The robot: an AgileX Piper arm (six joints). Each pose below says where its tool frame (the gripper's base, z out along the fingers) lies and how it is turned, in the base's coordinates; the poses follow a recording.
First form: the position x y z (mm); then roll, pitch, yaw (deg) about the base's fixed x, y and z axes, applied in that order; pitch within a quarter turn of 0, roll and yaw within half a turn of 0.
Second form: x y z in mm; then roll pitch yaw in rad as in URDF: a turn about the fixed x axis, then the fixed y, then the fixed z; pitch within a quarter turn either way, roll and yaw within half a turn. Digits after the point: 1 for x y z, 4 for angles.
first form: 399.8 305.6 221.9 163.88 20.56 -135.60
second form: 399.8 305.6 221.9 2.8602 0.3588 -2.3667
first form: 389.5 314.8 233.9 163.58 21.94 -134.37
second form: 389.5 314.8 233.9 2.8550 0.3829 -2.3452
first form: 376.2 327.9 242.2 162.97 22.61 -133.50
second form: 376.2 327.9 242.2 2.8444 0.3946 -2.3300
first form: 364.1 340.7 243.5 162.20 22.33 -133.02
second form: 364.1 340.7 243.5 2.8309 0.3897 -2.3216
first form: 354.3 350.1 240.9 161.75 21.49 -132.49
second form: 354.3 350.1 240.9 2.8231 0.3751 -2.3124
